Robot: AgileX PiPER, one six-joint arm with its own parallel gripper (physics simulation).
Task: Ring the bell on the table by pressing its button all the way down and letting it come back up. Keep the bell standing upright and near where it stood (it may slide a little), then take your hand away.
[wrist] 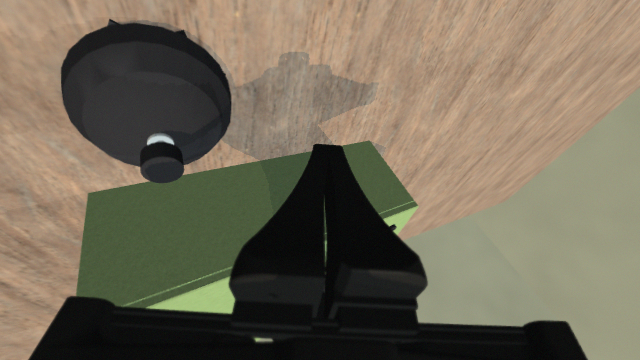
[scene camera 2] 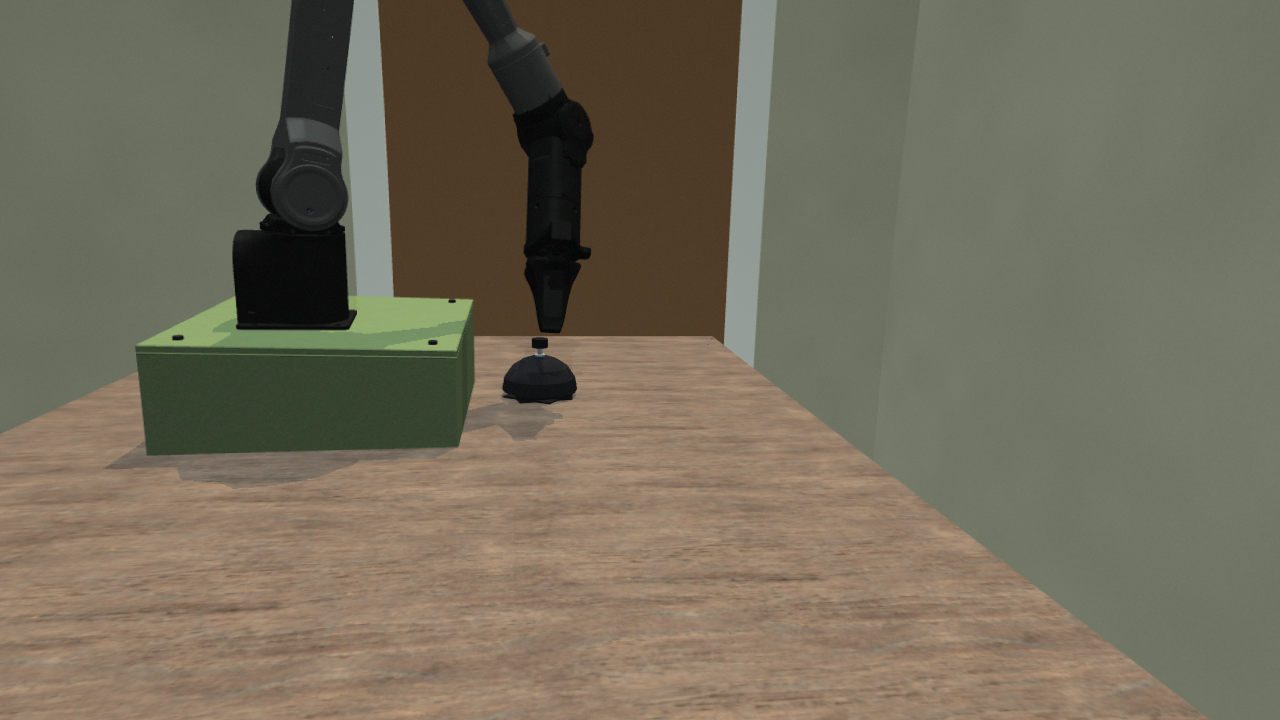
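Observation:
A black dome-shaped bell (scene camera 2: 539, 379) (wrist: 145, 95) stands upright on the wooden table, to the right of the green box in the scene view. Its black button (scene camera 2: 539, 342) (wrist: 162, 163) is up on a short silver stem. My gripper (scene camera 2: 550, 329) (wrist: 326, 160) is shut and empty, its fingertips together and pointing down. In the scene view the tips show slightly above the button and a little to its right. In the wrist view the bell and button lie to the left of the fingertips. The tips and the button show apart in both views.
The green box (scene camera 2: 304, 398) (wrist: 170, 235) carries the arm's base and stands on the wooden table (scene camera 2: 626, 537) (wrist: 450, 90). The table's right edge runs along a grey-green wall (scene camera 2: 1074, 313). A brown door panel (scene camera 2: 653, 179) is behind the arm.

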